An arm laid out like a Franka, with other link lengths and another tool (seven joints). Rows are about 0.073 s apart.
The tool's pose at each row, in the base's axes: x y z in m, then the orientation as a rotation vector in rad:
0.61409 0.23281 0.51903 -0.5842 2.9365 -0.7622
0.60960 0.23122 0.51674 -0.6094 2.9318 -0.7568
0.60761 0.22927 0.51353 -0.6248 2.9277 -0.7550
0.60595 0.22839 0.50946 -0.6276 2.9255 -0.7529
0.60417 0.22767 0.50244 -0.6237 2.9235 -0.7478
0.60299 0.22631 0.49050 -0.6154 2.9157 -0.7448
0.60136 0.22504 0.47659 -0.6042 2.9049 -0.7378
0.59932 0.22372 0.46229 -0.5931 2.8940 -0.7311
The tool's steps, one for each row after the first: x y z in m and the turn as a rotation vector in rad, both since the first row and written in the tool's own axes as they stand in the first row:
0.00465 0.00137 0.00210 -0.0028 -0.0056 -0.0158
0.00708 0.00202 0.00552 -0.0033 -0.0095 -0.0254
0.00877 0.00383 0.00926 -0.0039 -0.0122 -0.0269
0.01038 0.00723 0.01549 -0.0060 -0.0159 -0.0237
0.01146 0.01225 0.02642 -0.0046 -0.0243 -0.0172
0.01284 0.01845 0.03897 -0.0044 -0.0368 -0.0081
0.01459 0.02493 0.05182 -0.0041 -0.0493 0.0009

